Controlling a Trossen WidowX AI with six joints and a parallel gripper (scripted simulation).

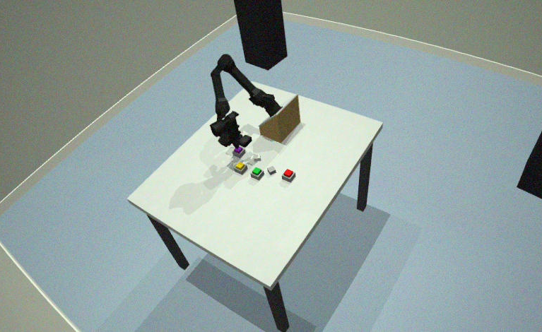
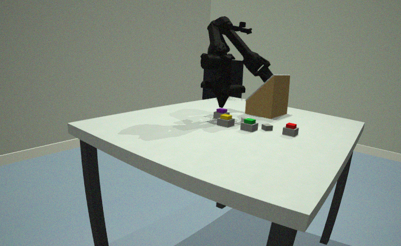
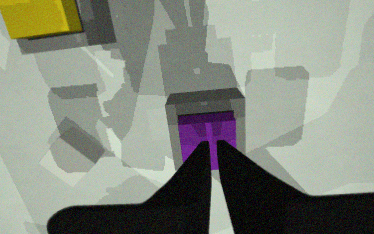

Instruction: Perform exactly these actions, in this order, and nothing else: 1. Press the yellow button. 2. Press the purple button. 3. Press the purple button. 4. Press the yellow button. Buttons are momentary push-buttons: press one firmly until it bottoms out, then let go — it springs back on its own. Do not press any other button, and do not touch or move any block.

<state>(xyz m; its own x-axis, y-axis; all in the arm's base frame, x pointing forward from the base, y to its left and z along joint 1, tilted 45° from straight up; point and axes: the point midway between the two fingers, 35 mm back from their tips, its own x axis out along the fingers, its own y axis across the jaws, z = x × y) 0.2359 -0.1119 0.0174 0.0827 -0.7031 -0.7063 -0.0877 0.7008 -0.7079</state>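
Right now the yellow button is 9 cm to the left of my gripper tip, 7 cm ahead of it and 1 cm below it. The rest, counted from my gripper tip: green button 18 cm to the left, 5 cm ahead, 1 cm below; purple button 1 cm below; white block 11 cm to the left, 4 cm below, 3 cm behind.
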